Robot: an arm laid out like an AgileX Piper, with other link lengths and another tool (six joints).
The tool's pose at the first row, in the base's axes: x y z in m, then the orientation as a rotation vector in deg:
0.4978, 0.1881, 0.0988, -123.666, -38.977, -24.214
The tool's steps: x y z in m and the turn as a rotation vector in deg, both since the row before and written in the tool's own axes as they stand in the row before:
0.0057, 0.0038, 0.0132, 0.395, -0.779, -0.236
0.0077, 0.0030, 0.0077, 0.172, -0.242, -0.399
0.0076, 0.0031, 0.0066, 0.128, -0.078, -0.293
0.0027, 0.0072, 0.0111, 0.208, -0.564, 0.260
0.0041, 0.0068, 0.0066, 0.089, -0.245, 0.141
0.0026, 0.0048, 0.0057, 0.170, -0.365, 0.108
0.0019, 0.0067, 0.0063, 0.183, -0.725, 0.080
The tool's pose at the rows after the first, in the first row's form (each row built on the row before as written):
0.5055, 0.1984, 0.0913, -123.500, -39.700, -23.351
0.5138, 0.2055, 0.0886, -123.314, -40.287, -23.234
0.5220, 0.2117, 0.0865, -123.140, -40.662, -23.252
0.5290, 0.2177, 0.0767, -123.208, -40.705, -22.432
0.5366, 0.2209, 0.0705, -123.246, -40.692, -22.062
0.5418, 0.2239, 0.0653, -123.237, -40.787, -21.548
0.5475, 0.2262, 0.0582, -123.323, -41.115, -20.665

